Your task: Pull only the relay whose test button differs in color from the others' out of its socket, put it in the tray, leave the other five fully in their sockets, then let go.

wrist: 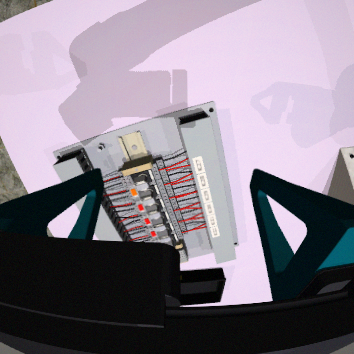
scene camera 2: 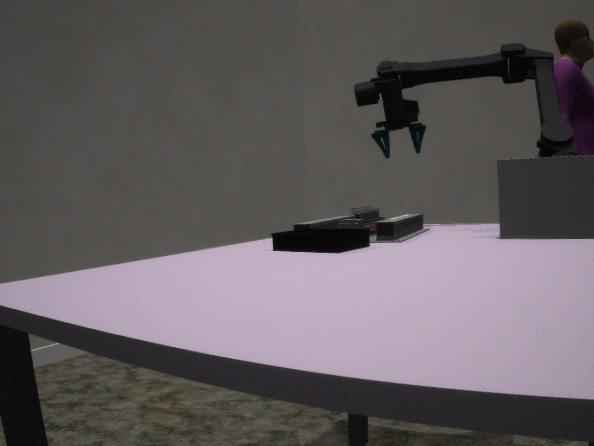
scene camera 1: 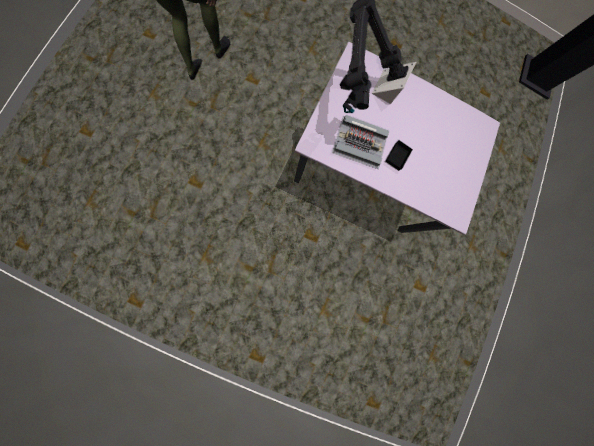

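Where they show: gripper, fingertip midpoint: (wrist: 176, 176) (scene camera 2: 402, 155) (scene camera 1: 349, 105); arm's base, link origin: (scene camera 2: 562, 188) (scene camera 1: 397, 74).
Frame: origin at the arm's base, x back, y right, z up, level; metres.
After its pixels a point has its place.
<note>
The relay panel (scene camera 1: 357, 154) (scene camera 2: 400, 227) @(y -0.045, x -0.362, z -0.074 m) (wrist: 222, 200) @(y 0.059, x -0.379, z -0.057 m) lies on the table, with a row of relays (scene camera 1: 361, 139) @(y 0.047, x -0.502, z -0.049 m) (scene camera 2: 366, 214) @(y 0.034, x -0.481, z -0.047 m) between two grey ducts. In the wrist view one orange test button (wrist: 133, 192) @(y 0.118, x -0.507, z -0.030 m) shows near the row's upper end. Several red buttons (wrist: 140, 207) @(y 0.091, x -0.504, z -0.030 m) show below it. The row's lower end is partly hidden by the gripper body, and not every button can be made out. My gripper (scene camera 1: 348, 107) @(y 0.206, x -0.441, z 0.100 m) (scene camera 2: 403, 154) @(y 0.206, x -0.441, z 0.100 m) (wrist: 176, 176) @(y 0.206, x -0.441, z 0.100 m) is open and empty, high above the table at the panel's robot-base side. The black tray (scene camera 1: 405, 159) @(y -0.276, x -0.469, z -0.082 m) (scene camera 2: 320, 241) @(y -0.286, x -0.430, z -0.079 m) (wrist: 202, 273) @(y -0.175, x -0.427, z -0.087 m) stands beside the panel.
Red and black wires (wrist: 192, 190) @(y 0.061, x -0.423, z -0.096 m) run along the relay row. A gold rail (wrist: 134, 145) @(y 0.162, x -0.502, z -0.095 m) and a tan end block (wrist: 136, 166) @(y 0.142, x -0.500, z -0.060 m) lie beyond its upper end. The arm's base block (scene camera 2: 545, 200) @(y -0.057, x -0.034, z -0.022 m) stands on the table. A person (scene camera 1: 182, 40) (scene camera 2: 577, 95) stands away from the table.
</note>
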